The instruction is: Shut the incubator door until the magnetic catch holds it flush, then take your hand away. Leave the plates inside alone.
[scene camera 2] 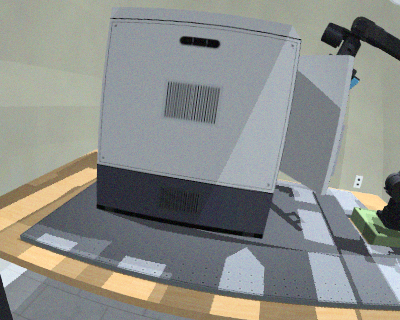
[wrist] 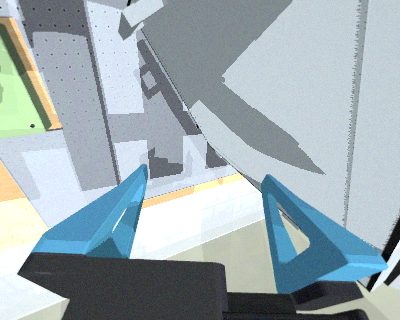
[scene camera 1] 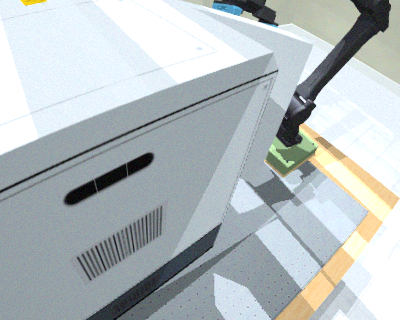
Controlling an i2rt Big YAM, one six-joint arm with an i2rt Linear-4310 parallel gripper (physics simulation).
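Where they show: gripper, fingertip midpoint: (wrist: 207, 174); arm's base, origin of the base link: (scene camera 2: 390, 222) (scene camera 1: 284, 133).
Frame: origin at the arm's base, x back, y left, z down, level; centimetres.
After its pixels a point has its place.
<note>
The incubator (scene camera 1: 185, 150) {x -60.9, y 25.8, z -42.3 cm} (scene camera 2: 240, 140) {x -57.3, y 25.2, z -22.2 cm} stands with its vented side toward both scene cameras. Its door (scene camera 1: 292, 62) {x -34.7, y 16.5, z -44.2 cm} (scene camera 2: 320, 105) {x -37.9, y 12.0, z -34.0 cm} stands open, sticking out past the cabinet's right side. In the wrist view the pale door panel (wrist: 290, 65) {x -36.9, y 10.0, z -42.5 cm} fills the right part. My gripper (wrist: 207, 174) {x -34.9, y 1.9, z -39.2 cm} is open and empty, its blue fingers wide apart; the right fingertip appears by the panel's edge, and I cannot tell whether it touches. The gripper (scene camera 1: 249, 15) also shows beyond the door's top edge, and a bit of a blue finger (scene camera 2: 354, 81) {x -27.1, y 3.3, z -43.6 cm} shows past the door. The plates inside are hidden.
The arm's base stands on a green block (scene camera 1: 292, 157) {x -5.4, y 10.3, z 0.2 cm} (scene camera 2: 372, 230) {x -10.7, y 9.9, z 0.2 cm} (wrist: 15, 85) {x -10.5, y 2.5, z -0.2 cm} beyond the door's free side. A grey perforated board (scene camera 1: 295, 235) {x -23.6, y 32.3, z 3.2 cm} (scene camera 2: 175, 260) {x -64.5, y 42.5, z 3.2 cm} (wrist: 65, 65) {x -19.0, y 6.8, z 3.2 cm} lies under the incubator on a wooden table (scene camera 2: 135, 288) {x -68.7, y 53.7, z 4.5 cm}. The arm's dark link (scene camera 1: 340, 55) {x 5.6, y 3.5, z -33.7 cm} rises right of the door.
</note>
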